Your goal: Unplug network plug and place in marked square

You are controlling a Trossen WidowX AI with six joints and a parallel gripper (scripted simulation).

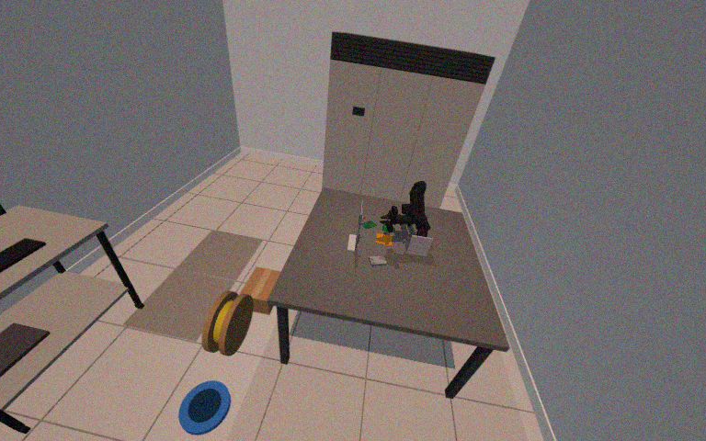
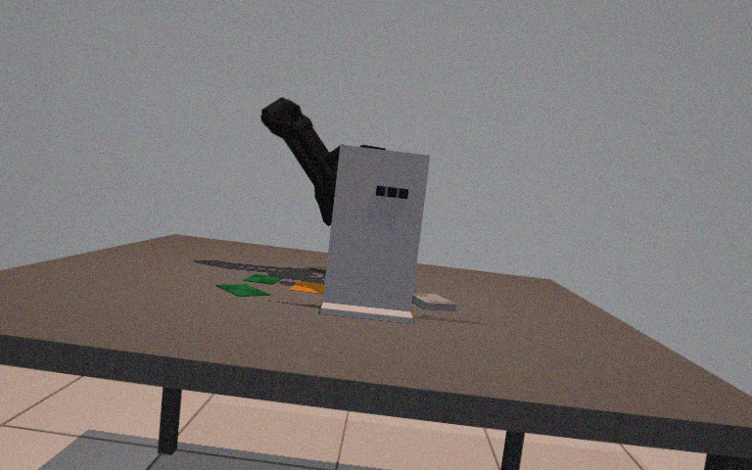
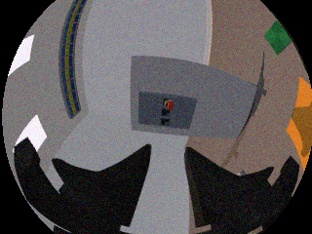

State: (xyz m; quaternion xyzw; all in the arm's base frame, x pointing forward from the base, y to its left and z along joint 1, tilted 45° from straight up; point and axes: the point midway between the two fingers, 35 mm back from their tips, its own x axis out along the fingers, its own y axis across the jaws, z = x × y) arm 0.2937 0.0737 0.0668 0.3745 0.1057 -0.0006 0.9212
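My gripper tip is 120 mm short of the network plug and 10 mm to the left of it. Also, from my gripper tip: orange square (240 mm below, 90 mm to the right, 80 mm behind); then grey block (230 mm below, 150 mm to the left, 20 mm behind); then grey panel (140 mm ahead, 90 mm below).
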